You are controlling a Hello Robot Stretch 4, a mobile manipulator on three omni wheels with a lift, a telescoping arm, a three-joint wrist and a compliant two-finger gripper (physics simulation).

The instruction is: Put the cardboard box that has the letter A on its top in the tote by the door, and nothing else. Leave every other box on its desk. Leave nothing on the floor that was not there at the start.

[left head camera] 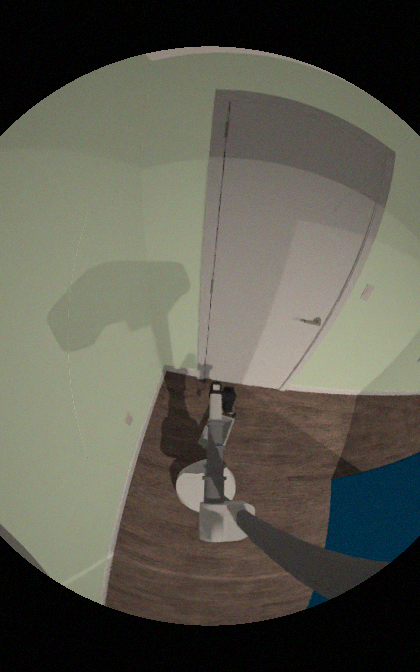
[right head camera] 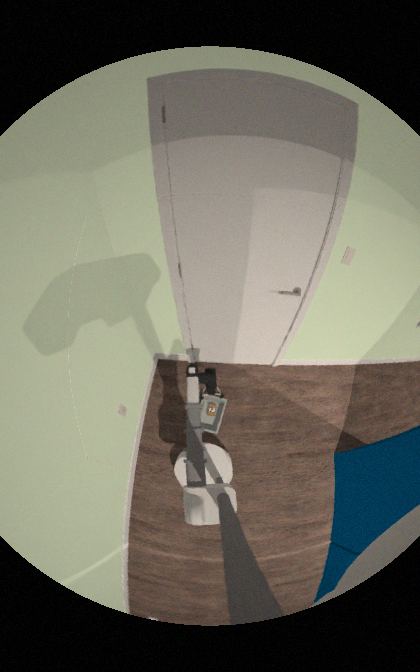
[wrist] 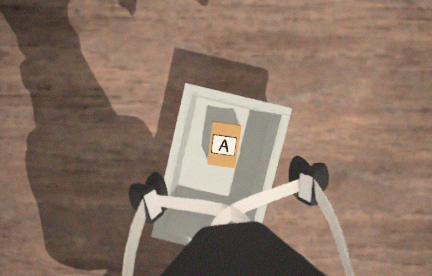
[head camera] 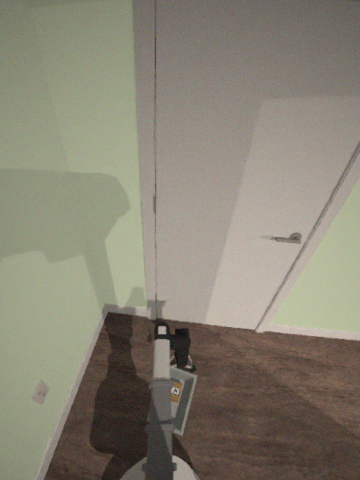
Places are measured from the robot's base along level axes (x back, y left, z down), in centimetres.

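Where they show: gripper, fingertip midpoint: [wrist: 227,180] [head camera: 178,371].
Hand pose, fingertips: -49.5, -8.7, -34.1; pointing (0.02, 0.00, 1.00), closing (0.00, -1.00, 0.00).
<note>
Each offset is from my fingertips to the top centre of the thing, as dx, dy, dz.
The orange-brown cardboard box @[+0.3, +0.1, +31.5] [head camera: 175,398] [right head camera: 212,409] [wrist: 223,128] with the letter A on its top lies inside the grey tote @[+4.9, +1.5, +24.8] [head camera: 189,404] [right head camera: 221,415] [wrist: 238,100], A side up, on the tote's floor. The tote stands on the wood floor near the door and is partly behind my arm in the left head camera view, where the box does not show. My gripper [head camera: 183,366] [left head camera: 231,414] [right head camera: 214,394] [wrist: 227,180] is open and empty. It hangs above the tote's door-side end, apart from the box.
The closed door [head camera: 200,150] [left head camera: 265,225] [right head camera: 215,225] is just beyond the gripper. The green wall [head camera: 60,280] runs along the left of my arm. My base [left head camera: 187,487] [right head camera: 220,462] is behind the tote. A blue surface [left head camera: 370,510] [right head camera: 375,480] lies to the right.
</note>
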